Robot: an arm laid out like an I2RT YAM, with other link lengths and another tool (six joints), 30 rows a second.
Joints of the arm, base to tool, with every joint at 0 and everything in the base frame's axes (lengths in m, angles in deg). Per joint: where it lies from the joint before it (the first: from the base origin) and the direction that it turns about. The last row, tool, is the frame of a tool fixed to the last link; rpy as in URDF.
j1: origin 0 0 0.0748 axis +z
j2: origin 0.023 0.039 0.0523 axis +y
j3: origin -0.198 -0.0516 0 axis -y
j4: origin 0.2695 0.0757 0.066 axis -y
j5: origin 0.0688 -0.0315 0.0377 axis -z
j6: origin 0.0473 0 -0.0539 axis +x
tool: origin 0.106 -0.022 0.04 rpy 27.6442 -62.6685 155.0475
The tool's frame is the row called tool.
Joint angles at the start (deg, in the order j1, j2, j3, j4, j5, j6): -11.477 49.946 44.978 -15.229 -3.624 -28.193
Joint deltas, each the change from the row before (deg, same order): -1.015 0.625 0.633 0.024 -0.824 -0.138; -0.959 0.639 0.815 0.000 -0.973 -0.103; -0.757 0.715 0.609 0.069 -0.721 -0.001; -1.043 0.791 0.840 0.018 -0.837 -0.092; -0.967 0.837 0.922 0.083 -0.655 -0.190; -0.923 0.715 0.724 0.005 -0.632 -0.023; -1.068 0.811 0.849 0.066 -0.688 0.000; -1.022 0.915 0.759 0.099 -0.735 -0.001; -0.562 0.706 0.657 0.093 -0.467 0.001; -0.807 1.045 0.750 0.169 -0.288 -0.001; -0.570 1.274 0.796 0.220 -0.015 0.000; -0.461 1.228 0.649 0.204 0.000 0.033
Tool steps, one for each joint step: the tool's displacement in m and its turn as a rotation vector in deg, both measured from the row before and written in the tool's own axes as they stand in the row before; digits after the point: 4 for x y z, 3 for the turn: -0.0017 0.0050 0.0006 -0.209 -0.041 0.134; -0.0002 0.0053 0.0007 -0.158 0.202 0.158; -0.0015 0.0037 0.0011 -0.095 -0.002 0.243; -0.0014 0.0058 0.0008 -0.268 -0.012 0.157; -0.0009 0.0062 0.0009 -0.347 -0.009 -0.033; -0.0018 0.0053 0.0005 -0.315 -0.112 0.169; -0.0019 0.0065 0.0005 -0.453 -0.090 0.167; -0.0028 0.0056 0.0009 -0.300 -0.149 0.245; -0.0009 0.0037 0.0011 -0.163 0.017 0.123; -0.0034 0.0051 0.0013 -0.399 -0.366 0.136; -0.0040 0.0040 0.0022 -0.326 -0.507 0.113; -0.0045 0.0028 0.0023 -0.201 -0.540 0.192
